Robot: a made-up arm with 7 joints. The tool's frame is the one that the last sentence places. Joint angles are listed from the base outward.
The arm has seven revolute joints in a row. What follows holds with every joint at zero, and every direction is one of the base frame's. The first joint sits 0.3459 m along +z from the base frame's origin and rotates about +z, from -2.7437 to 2.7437 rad. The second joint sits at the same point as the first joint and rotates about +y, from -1.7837 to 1.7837 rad. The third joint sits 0.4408 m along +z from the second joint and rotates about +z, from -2.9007 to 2.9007 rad. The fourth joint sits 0.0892 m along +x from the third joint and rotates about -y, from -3.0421 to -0.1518 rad. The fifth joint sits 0.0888 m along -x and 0.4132 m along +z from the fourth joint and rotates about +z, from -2.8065 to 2.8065 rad. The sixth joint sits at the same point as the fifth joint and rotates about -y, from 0.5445 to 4.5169 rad. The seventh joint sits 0.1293 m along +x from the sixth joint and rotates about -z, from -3.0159 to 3.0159 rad. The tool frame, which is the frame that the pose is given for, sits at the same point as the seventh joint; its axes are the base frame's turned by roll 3.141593, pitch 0 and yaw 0 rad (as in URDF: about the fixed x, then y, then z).
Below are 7 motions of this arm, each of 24 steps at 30 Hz.
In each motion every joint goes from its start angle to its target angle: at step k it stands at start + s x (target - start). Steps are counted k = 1, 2, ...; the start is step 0. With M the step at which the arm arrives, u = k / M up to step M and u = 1 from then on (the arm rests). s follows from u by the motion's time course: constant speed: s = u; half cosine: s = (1 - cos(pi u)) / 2; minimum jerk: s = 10 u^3 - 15 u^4 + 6 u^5.
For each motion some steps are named. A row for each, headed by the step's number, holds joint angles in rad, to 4 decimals.
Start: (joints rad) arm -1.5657 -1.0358 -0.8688 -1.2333 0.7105 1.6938 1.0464
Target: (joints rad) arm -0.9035 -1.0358 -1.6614 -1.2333 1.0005 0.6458 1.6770
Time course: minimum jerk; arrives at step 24
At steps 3, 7, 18, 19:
3: -1.5551 -1.0358 -0.8815 -1.2333 0.7152 1.6770 1.0565
7: -1.4649 -1.0358 -0.9895 -1.2333 0.7546 1.5343 1.1424
18: -0.9720 -1.0358 -1.5794 -1.2333 0.9705 0.7543 1.6117
19: -0.9462 -1.0358 -1.6103 -1.2333 0.9818 0.7134 1.6363

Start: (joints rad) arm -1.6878 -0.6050 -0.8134 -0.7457 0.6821 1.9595 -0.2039
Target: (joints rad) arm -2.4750 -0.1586 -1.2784 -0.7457 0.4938 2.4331 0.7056
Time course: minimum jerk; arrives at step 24
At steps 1, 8, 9, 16, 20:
1: -1.6883 -0.6047 -0.8137 -0.7457 0.6820 1.9598 -0.2033
8: -1.8530 -0.5113 -0.9110 -0.7457 0.6426 2.0589 -0.0130
9: -1.9044 -0.4821 -0.9414 -0.7457 0.6303 2.0898 0.0464
16: -2.3098 -0.2523 -1.1808 -0.7457 0.5333 2.3337 0.5147
20: -2.4471 -0.1744 -1.2619 -0.7457 0.5005 2.4163 0.6733

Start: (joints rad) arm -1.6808 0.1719 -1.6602 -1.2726 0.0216 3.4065 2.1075
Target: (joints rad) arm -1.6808 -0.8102 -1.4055 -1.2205 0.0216 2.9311 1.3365
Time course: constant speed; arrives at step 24
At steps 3, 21, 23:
3: -1.6808 0.0491 -1.6284 -1.2661 0.0216 3.3471 2.0111
21: -1.6808 -0.6874 -1.4373 -1.2270 0.0216 2.9905 1.4329
23: -1.6808 -0.7693 -1.4161 -1.2227 0.0216 2.9509 1.3686

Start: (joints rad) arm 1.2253 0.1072 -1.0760 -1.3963 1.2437 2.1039 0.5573
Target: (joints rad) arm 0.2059 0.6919 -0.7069 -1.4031 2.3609 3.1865 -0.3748
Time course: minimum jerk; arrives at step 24
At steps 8, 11, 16, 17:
8: 1.0114 0.2299 -0.9985 -1.3977 1.4782 2.3311 0.3617
11: 0.7949 0.3541 -0.9202 -1.3992 1.7154 2.5610 0.1637
16: 0.4198 0.5692 -0.7844 -1.4017 2.1264 2.9593 -0.1792
17: 0.3611 0.6029 -0.7631 -1.4021 2.1908 3.0217 -0.2329

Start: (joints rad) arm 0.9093 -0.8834 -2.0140 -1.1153 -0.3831 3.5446 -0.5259
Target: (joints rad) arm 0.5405 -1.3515 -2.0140 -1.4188 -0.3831 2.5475 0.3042
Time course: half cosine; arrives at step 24
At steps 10, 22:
10: 0.7726 -1.0569 -2.0140 -1.2278 -0.3831 3.1751 -0.2183
22: 0.5468 -1.3435 -2.0140 -1.4136 -0.3831 2.5645 0.2901

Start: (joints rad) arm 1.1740 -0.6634 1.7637 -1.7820 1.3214 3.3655 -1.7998
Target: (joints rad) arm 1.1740 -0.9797 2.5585 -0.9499 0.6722 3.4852 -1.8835
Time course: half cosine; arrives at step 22
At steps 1, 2, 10, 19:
1: 1.1740 -0.6650 1.7677 -1.7778 1.3181 3.3661 -1.8002
2: 1.1740 -0.6698 1.7798 -1.7651 1.3083 3.3679 -1.8015
10: 1.1740 -0.7990 2.1045 -1.4252 1.0430 3.4168 -1.8357
19: 1.1740 -0.9654 2.5226 -0.9875 0.7015 3.4798 -1.8797

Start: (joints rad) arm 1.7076 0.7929 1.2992 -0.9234 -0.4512 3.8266 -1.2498
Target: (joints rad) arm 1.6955 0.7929 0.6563 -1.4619 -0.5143 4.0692 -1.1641
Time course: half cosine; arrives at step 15
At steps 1, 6, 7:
1: 1.7075 0.7929 1.2922 -0.9293 -0.4519 3.8293 -1.2489
6: 1.7034 0.7929 1.0771 -1.1094 -0.4730 3.9104 -1.2202
7: 1.7022 0.7929 1.0114 -1.1645 -0.4795 3.9352 -1.2114

